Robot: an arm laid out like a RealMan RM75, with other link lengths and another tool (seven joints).
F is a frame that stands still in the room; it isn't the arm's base.
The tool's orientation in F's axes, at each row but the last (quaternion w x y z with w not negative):
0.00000 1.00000 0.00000 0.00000
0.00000 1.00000 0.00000 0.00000
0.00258 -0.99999 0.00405 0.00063
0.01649 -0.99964 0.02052 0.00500
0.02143 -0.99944 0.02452 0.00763
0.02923 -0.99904 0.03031 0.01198
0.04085 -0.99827 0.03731 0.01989
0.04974 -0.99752 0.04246 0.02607
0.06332 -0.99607 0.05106 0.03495
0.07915 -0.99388 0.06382 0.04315
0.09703 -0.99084 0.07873 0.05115
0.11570 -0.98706 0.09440 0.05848
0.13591 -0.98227 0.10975 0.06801
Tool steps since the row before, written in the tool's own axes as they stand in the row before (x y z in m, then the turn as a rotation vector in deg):
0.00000 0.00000 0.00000 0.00 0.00 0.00
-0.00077 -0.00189 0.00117 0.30 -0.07 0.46
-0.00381 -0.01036 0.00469 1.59 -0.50 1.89
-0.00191 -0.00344 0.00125 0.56 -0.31 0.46
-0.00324 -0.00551 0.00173 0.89 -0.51 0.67
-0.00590 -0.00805 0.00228 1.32 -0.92 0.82
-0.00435 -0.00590 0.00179 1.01 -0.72 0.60
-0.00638 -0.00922 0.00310 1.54 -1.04 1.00
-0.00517 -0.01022 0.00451 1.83 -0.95 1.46
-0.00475 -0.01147 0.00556 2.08 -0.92 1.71
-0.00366 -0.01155 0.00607 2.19 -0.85 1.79
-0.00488 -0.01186 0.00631 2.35 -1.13 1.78
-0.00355 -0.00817 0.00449 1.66 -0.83 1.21
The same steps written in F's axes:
0.00000 0.00000 0.00000 0.00 0.00 0.00
-0.00077 0.00189 -0.00117 0.30 0.07 -0.46
-0.00373 0.01041 -0.00463 1.59 0.50 -1.89
-0.00178 0.00355 -0.00112 0.57 0.30 -0.46
-0.00299 0.00573 -0.00144 0.90 0.49 -0.66
-0.00544 0.00851 -0.00166 1.36 0.89 -0.80
-0.00395 0.00633 -0.00112 1.04 0.69 -0.58
-0.00569 0.00998 -0.00183 1.58 1.01 -0.98
-0.00433 0.01117 -0.00282 1.82 0.95 -1.47
-0.00358 0.01271 -0.00327 2.05 0.93 -1.74
-0.00220 0.01294 -0.00337 2.14 0.86 -1.85
-0.00298 0.01369 -0.00285 2.35 1.10 -1.80
-0.00199 0.00964 -0.00164 1.67 0.79 -1.22

